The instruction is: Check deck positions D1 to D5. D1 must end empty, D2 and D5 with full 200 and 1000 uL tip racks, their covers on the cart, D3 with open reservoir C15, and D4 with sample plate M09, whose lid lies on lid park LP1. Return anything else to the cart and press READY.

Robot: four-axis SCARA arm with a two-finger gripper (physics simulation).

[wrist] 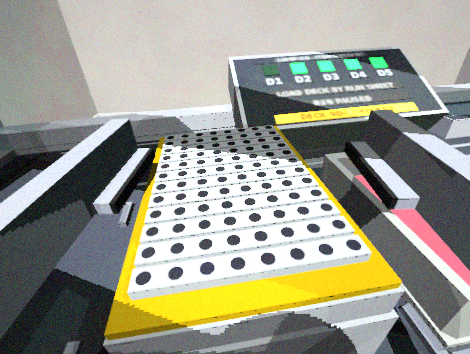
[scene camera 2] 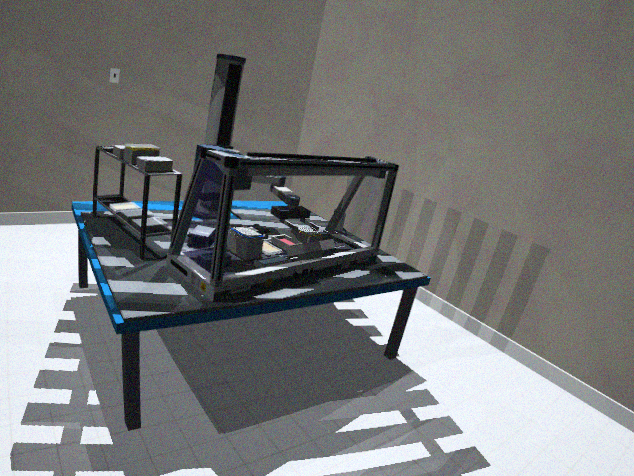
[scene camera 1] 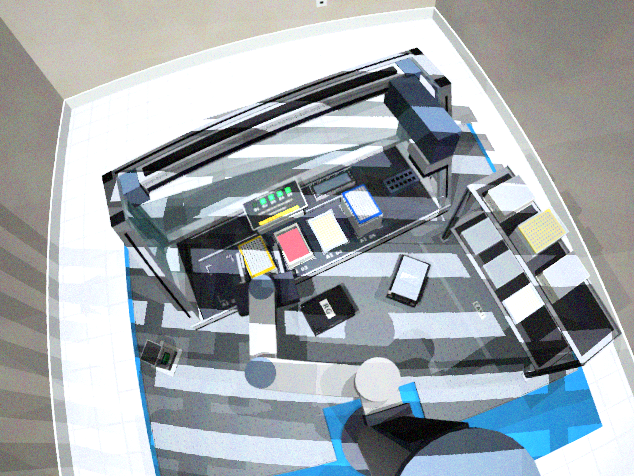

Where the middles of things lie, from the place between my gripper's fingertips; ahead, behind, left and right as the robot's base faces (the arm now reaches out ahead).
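Labels:
My hand is 30 cm to the left of the wash trough [scene camera 1: 327, 187], 19 cm short of it and 7 cm above it.

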